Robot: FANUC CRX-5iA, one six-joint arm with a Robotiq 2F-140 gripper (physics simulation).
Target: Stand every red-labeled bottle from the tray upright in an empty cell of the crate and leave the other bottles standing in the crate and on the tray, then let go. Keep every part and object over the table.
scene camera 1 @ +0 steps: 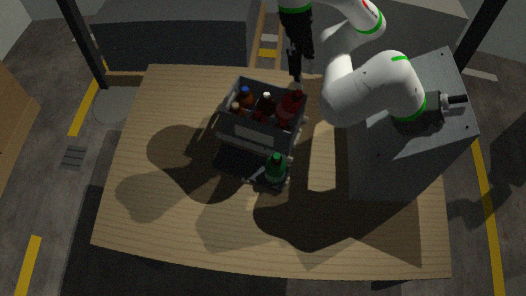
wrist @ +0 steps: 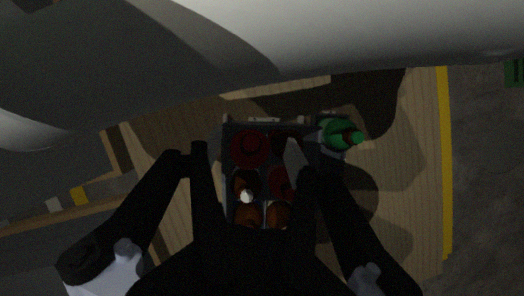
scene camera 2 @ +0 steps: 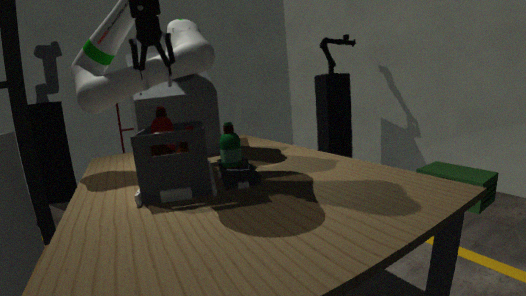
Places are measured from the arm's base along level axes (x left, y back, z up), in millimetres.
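Pixels of known places: gripper, fingertip midpoint: (scene camera 1: 304, 80) (wrist: 253, 142) (scene camera 2: 158, 87); arm's base at its link origin: (scene camera 1: 413, 114).
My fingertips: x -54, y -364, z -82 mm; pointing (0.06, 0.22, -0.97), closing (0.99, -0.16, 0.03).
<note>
For each thing: its top centre in the pictures, then the offset to it from my fingertips. "spot": a spot on its surface instead. Level surfaces: height alone.
- grey crate at its top centre: (wrist: 302, 188) (scene camera 2: 192, 124) (scene camera 1: 261, 116) dx +102, dy -109, dz -126 mm
- large red bottle at its top centre: (wrist: 251, 158) (scene camera 2: 159, 106) (scene camera 1: 292, 89) dx +0, dy -35, dz -63 mm
- dark red-capped bottle at its top centre: (wrist: 295, 150) (scene camera 1: 283, 121) dx +88, dy -36, dz -138 mm
- green bottle at its top centre: (wrist: 358, 137) (scene camera 1: 276, 155) (scene camera 2: 227, 122) dx +221, dy -12, dz -141 mm
- dark tray at a spot on its surface: (scene camera 2: 237, 177) spot: dx +217, dy -157, dz -296 mm
- wooden table at its surface level: dz -301 mm
My gripper (scene camera 1: 298, 82) (scene camera 2: 155, 74) (wrist: 253, 142) is open and empty, high above the grey crate (scene camera 1: 226, 124) (scene camera 2: 172, 175) (wrist: 225, 175), near its back right end in scene camera 1. In the crate, a large red bottle (scene camera 1: 289, 109) (scene camera 2: 161, 124) (wrist: 250, 149) and a smaller red one (scene camera 1: 259, 117) (wrist: 280, 181) stand upright in separate cells. A dark red-capped bottle (scene camera 1: 284, 124) stands in the near right corner. Brown bottles with blue (scene camera 1: 245, 98), white (scene camera 1: 266, 104) and cream caps (scene camera 1: 236, 109) fill the other cells. A green bottle (scene camera 1: 275, 171) (scene camera 2: 230, 150) (wrist: 336, 134) stands on the dark tray (scene camera 1: 227, 159) (scene camera 2: 237, 177).
The tray lies against the crate's long side on the wooden table (scene camera 1: 165, 100) (scene camera 2: 270, 235) (wrist: 400, 200). The white arm (scene camera 1: 370, 90) (scene camera 2: 115, 87) and its grey pedestal (scene camera 1: 380, 175) stand at the table's right in scene camera 1. The lighting is dim, with broad shadows.
</note>
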